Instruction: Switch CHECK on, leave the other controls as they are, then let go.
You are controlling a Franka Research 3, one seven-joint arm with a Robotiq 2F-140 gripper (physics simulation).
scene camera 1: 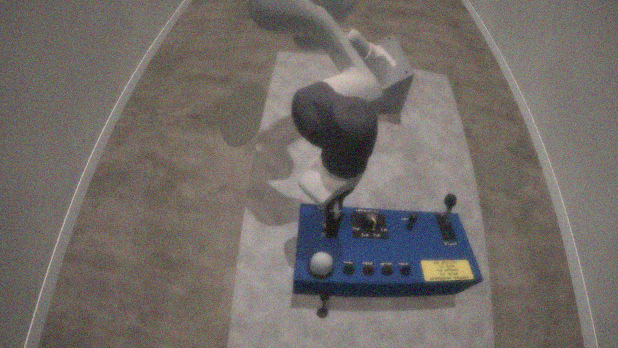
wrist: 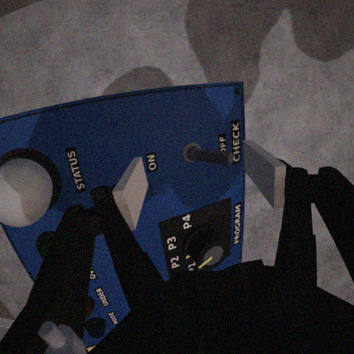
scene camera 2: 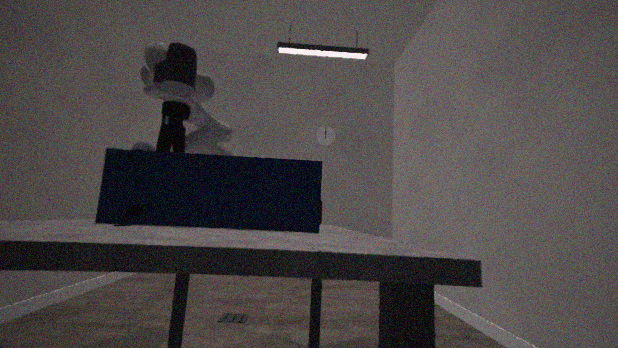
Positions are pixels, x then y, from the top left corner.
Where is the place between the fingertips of my gripper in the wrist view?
At 194,163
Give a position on a blue control box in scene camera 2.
At 142,186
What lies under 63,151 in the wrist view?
A blue control box.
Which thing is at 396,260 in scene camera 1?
A blue control box.
